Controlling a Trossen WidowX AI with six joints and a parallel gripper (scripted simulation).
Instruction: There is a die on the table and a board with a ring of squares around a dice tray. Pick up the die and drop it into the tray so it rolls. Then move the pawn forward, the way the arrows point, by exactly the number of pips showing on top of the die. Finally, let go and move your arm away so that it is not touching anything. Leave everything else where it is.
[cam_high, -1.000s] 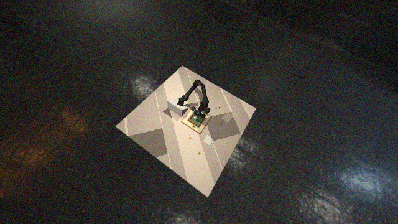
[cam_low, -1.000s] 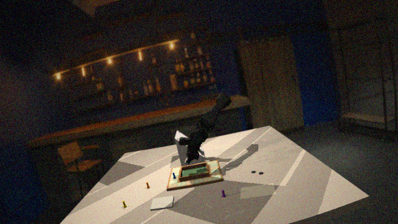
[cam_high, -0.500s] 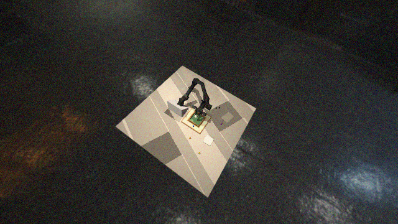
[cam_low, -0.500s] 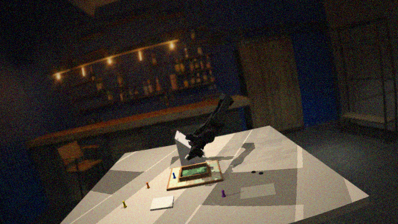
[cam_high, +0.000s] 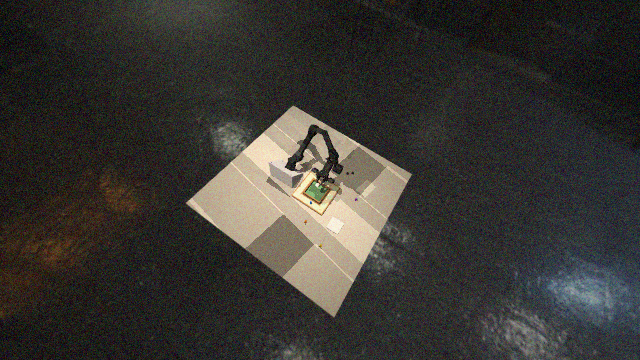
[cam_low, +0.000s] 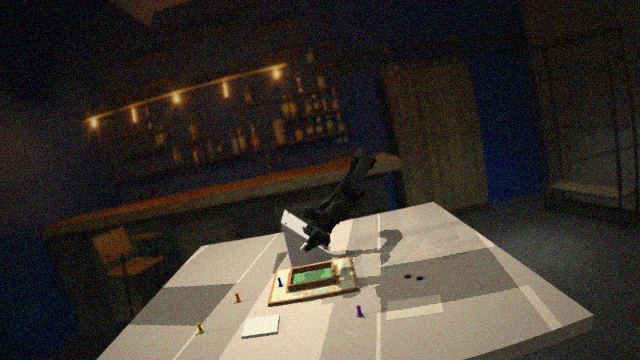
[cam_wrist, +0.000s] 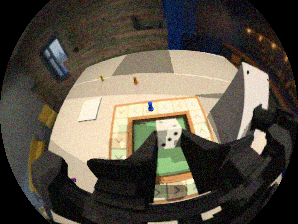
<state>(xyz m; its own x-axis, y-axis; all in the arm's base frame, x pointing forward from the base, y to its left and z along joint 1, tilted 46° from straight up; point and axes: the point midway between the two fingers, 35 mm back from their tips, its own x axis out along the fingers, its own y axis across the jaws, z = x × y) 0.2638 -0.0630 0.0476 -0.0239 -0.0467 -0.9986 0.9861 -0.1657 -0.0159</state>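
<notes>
Now: gripper tip right at the die. From my gripper tip the other things lie so: purple pawn 31 cm ahead, 11 cm below, 9 cm to the left; blue pawn 11 cm to the right, 9 cm below, 1 cm ahead; green dice tray 11 cm below.
</notes>
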